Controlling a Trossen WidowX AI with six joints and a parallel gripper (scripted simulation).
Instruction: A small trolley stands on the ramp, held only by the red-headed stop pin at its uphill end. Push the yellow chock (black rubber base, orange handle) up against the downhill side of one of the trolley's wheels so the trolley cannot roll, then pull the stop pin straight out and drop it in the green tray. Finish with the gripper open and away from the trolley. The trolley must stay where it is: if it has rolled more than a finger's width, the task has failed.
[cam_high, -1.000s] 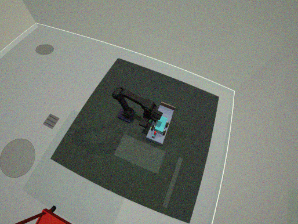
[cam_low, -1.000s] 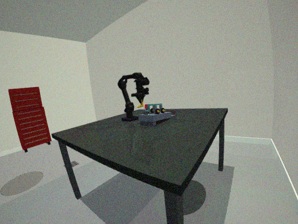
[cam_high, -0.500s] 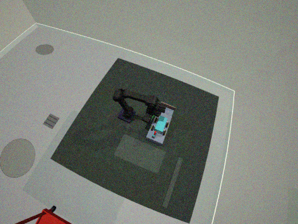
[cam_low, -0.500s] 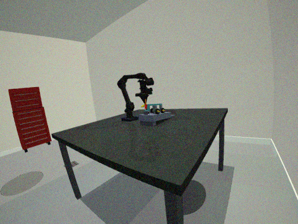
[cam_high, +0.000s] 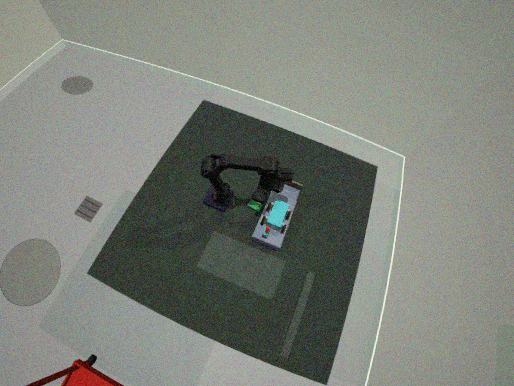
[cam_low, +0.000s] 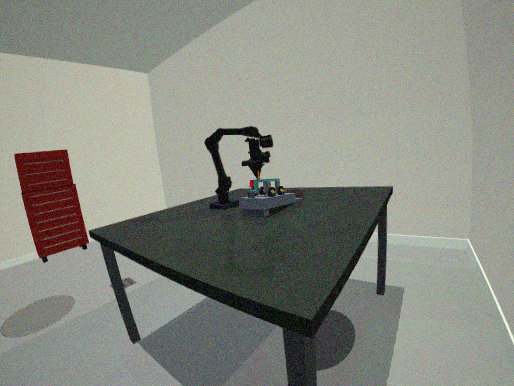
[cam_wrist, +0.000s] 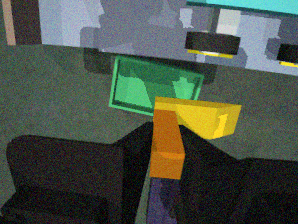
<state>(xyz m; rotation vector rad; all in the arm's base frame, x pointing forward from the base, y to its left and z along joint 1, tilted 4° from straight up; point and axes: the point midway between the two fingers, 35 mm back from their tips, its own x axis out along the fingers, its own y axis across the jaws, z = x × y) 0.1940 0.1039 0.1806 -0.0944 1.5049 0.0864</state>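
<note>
The red-headed stop pin is 11 cm ahead of my gripper tip, 16 cm to the right of it and 3 cm below it. Round my gripper tip: teal trolley (12 cm ahead, 7 cm to the right, 5 cm below); yellow chock (2 cm to the right, 1 cm below); green tray (2 cm behind, 1 cm to the left, 17 cm below).
</note>
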